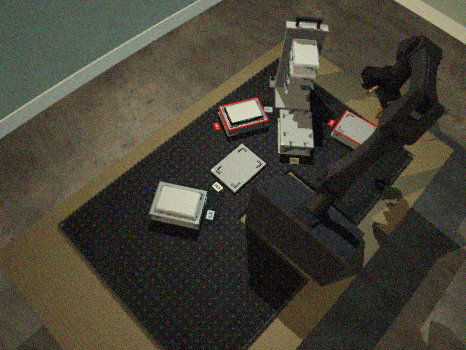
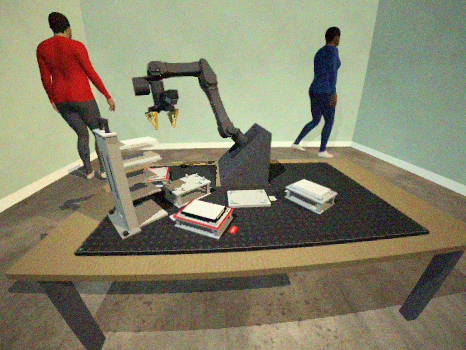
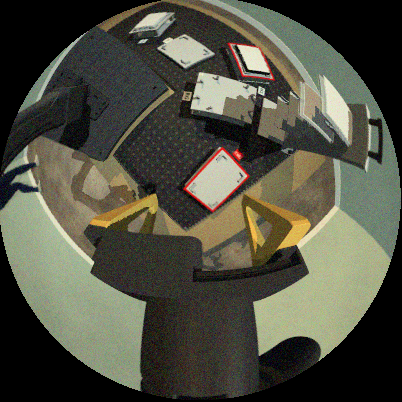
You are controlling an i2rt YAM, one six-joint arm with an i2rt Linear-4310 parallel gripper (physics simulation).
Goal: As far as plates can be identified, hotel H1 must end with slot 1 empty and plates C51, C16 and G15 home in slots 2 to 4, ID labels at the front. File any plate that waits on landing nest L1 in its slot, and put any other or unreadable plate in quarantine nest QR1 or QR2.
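Where they show: gripper, fingertip midpoint: (image 1: 371,106) (image 2: 165,128) (image 3: 199,198); arm's base, link origin: (image 1: 311,213) (image 2: 245,143) (image 3: 78,92).
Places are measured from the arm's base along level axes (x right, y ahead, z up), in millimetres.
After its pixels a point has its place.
Hotel H1 (image 1: 305,34) {x 452, y 429, z 131 mm} (image 2: 120,185) {x 422, y 493, z 8 mm} (image 3: 359,125) stands upright; a white plate (image 1: 305,50) {x 408, y 388, z 112 mm} (image 2: 137,144) {x 383, y 417, z 108 mm} (image 3: 336,107) {x 392, y 364, z 111 mm} lies at its top level. Another light layer shows beneath it; I cannot tell whether it is a plate. A white plate (image 1: 177,201) {x -235, y 339, z -93 mm} (image 2: 311,188) {x -222, y 356, z -93 mm} rests on landing nest L1. A white plate with a dark border (image 1: 242,111) {x 185, y 456, z -103 mm} (image 2: 204,210) {x 188, y 465, z -103 mm} (image 3: 255,58) {x 198, y 458, z -103 mm} rests on one red-rimmed nest. The other red-rimmed nest (image 1: 354,127) {x 458, y 121, z -117 mm} (image 2: 159,174) {x 436, y 117, z -117 mm} (image 3: 216,180) {x 457, y 104, z -117 mm} bears no plate. Plate IDs are unreadable. My gripper (image 2: 165,128) {x 385, y 88, z 103 mm} (image 3: 199,198) {x 385, y 88, z 103 mm} is open and empty, high above the table.
A raised white stand (image 1: 295,132) {x 256, y 255, z -97 mm} (image 2: 187,186) {x 268, y 298, z -97 mm} (image 3: 217,95) {x 265, y 246, z -97 mm} with small posts stands in front of the hotel. A low flat white nest (image 1: 238,167) {x 21, y 312, z -145 mm} (image 2: 248,198) {x 23, y 326, z -145 mm} (image 3: 186,51) {x 44, y 308, z -145 mm} lies between it and L1. The dark arm base (image 1: 300,225) {x -90, y -10, z 87 mm} (image 2: 247,160) {x 8, y 166, z -38 mm} (image 3: 110,95) {x 63, y 42, z -66 mm} stands close by.
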